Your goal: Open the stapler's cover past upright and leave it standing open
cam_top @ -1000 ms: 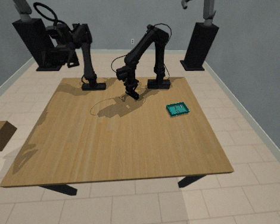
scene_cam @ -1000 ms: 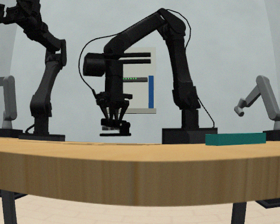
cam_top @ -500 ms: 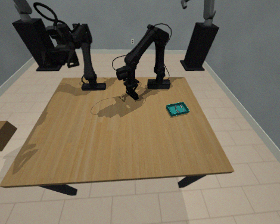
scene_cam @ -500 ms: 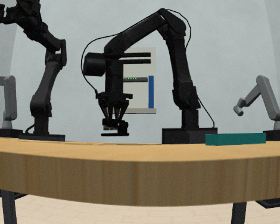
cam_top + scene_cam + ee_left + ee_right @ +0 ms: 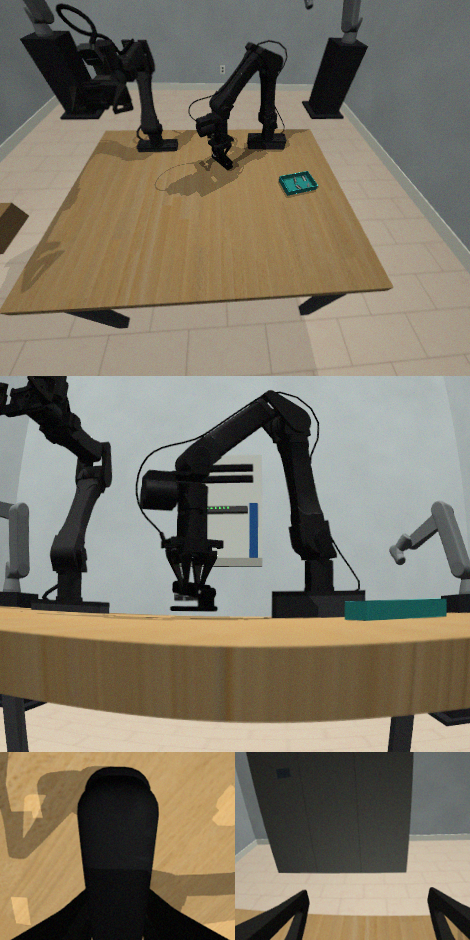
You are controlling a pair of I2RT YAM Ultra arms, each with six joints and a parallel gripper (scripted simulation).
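Right now the black stapler is 10 mm below my left hand. The rest, counted from my left hand: teal tray (340 mm to the left, 160 mm ahead, 40 mm below); stapler cover (right at my left hand).
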